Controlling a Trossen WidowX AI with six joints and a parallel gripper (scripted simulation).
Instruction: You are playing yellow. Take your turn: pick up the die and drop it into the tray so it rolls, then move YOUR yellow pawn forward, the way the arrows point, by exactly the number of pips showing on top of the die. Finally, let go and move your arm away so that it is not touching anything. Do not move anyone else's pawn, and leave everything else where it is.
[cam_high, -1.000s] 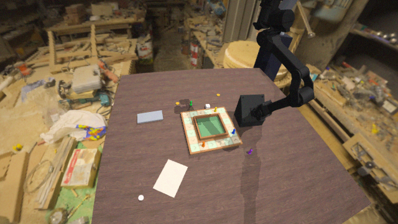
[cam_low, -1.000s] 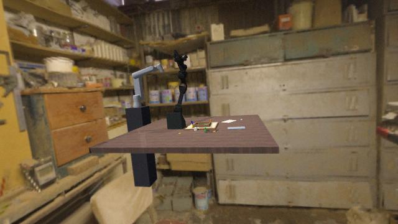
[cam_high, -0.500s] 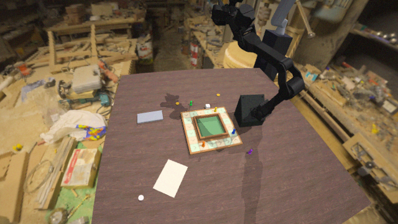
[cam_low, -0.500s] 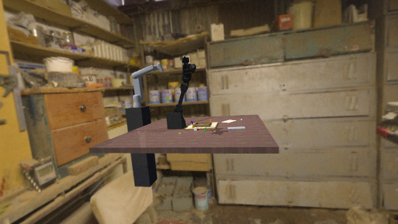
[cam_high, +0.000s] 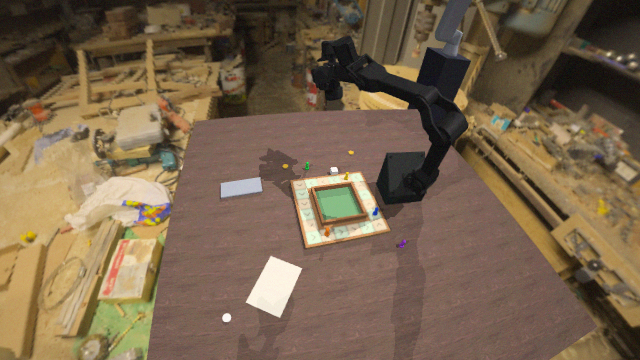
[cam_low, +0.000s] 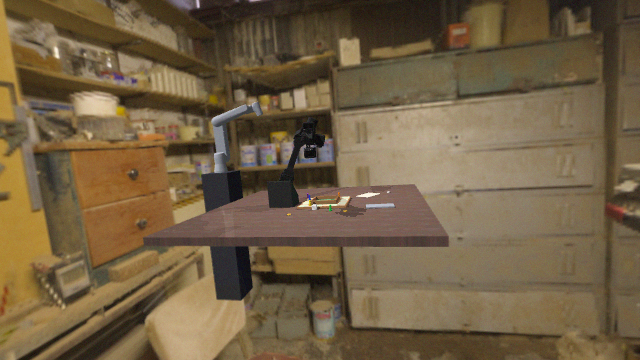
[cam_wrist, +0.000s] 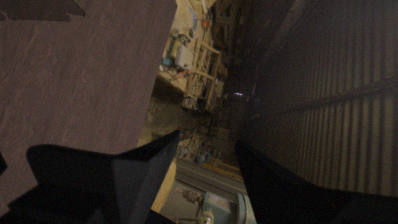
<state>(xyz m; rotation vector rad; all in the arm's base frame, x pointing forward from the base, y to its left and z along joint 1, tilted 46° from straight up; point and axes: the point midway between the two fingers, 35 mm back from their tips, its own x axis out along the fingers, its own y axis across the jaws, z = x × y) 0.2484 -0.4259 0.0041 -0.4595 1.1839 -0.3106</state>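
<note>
The white die is 350 mm below my gripper tip, 160 mm to the left of it and 50 mm behind it. From my gripper tip the other things lie so: yellow pawn (330 mm below, 210 mm to the left, 80 mm behind); green pawn (350 mm below, 120 mm to the left, 50 mm ahead); green tray (350 mm below, 320 mm to the left, 20 mm behind).
</note>
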